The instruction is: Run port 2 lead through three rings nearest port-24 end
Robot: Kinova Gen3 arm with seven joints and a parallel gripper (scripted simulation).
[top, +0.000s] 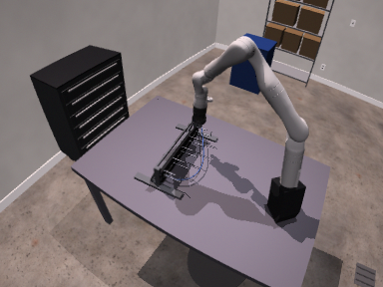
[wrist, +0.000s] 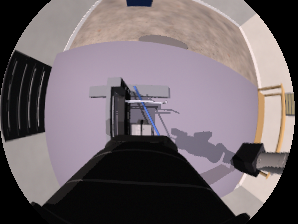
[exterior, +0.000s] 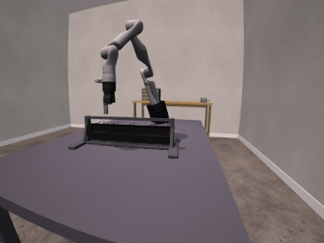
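Now: hand 15 cm to the right of the black rack, 10 cm above it and 6 cm short of it.
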